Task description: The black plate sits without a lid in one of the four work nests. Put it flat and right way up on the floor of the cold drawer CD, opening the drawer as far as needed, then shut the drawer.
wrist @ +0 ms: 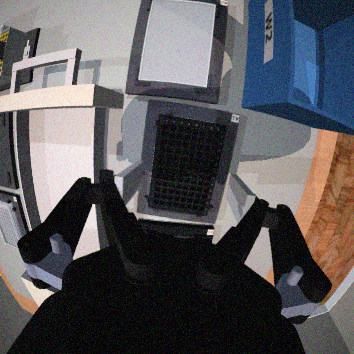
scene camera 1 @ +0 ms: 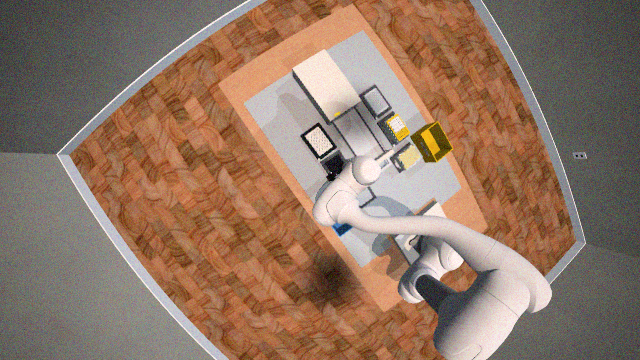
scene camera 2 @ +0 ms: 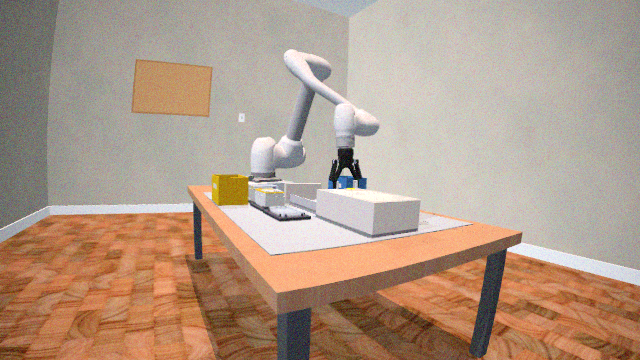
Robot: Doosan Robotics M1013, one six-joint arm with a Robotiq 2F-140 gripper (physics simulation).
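Seen in the pictures: gripper, fingertip midpoint: [wrist: 185,179] [scene camera 1: 338,168]; arm's base, link origin: [scene camera 1: 426,241] [scene camera 2: 263,180].
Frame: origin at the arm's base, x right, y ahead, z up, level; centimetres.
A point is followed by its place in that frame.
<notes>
The black plate [wrist: 189,162] {y 65.4, x -11.8, z -3.2 cm} [scene camera 1: 333,164] {y 69.9, x -11.7, z -3.2 cm} has no lid and lies flat in its dark nest [wrist: 229,150] {y 64.0, x -17.2, z -4.6 cm}. My gripper [wrist: 185,179] {y 67.0, x -11.3, z -1.3 cm} [scene camera 2: 344,186] {y 67.0, x -11.3, z -1.3 cm} is open, with nothing between its fingers. It points down low over the plate, one fingertip out to each long side in the wrist view. The cabinet hides the fingertips' lower ends in scene camera 2, so their exact height is unclear. The drawer [scene camera 1: 356,131] {y 74.6, x 9.2, z -4.0 cm} [wrist: 67,132] {y 61.0, x 5.4, z -4.0 cm} stands pulled far out of the white cabinet [scene camera 1: 327,82] {y 102.7, x 12.2, z 4.4 cm} [scene camera 2: 367,210] {y 114.4, x 22.8, z 1.7 cm}, and its pale floor shows. Its front panel [wrist: 50,100] {y 57.2, x 2.1, z 3.6 cm} carries a bar handle [wrist: 47,63] {y 52.1, x 4.7, z 1.3 cm}.
A blue W2 bin [wrist: 280,65] {y 54.7, x -19.4, z 4.5 cm} [scene camera 1: 342,229] {y 42.0, x -30.8, z 0.6 cm} stands near the plate's nest. A pale-topped plate [wrist: 177,42] {y 50.0, x -10.4, z -3.8 cm} and a white perforated plate [scene camera 1: 318,141] {y 83.8, x -9.7, z -3.2 cm} sit in neighbouring nests. Across the drawer stand a yellow-topped stack [scene camera 1: 396,127] {y 62.7, x 25.7, z 1.9 cm}, a pale yellow stack [scene camera 1: 409,156] {y 45.8, x 22.2, z 0.0 cm} and a yellow bin [scene camera 1: 432,142] {y 40.1, x 41.7, z -5.4 cm} [scene camera 2: 230,190] {y 51.3, x 40.4, z 0.6 cm}.
</notes>
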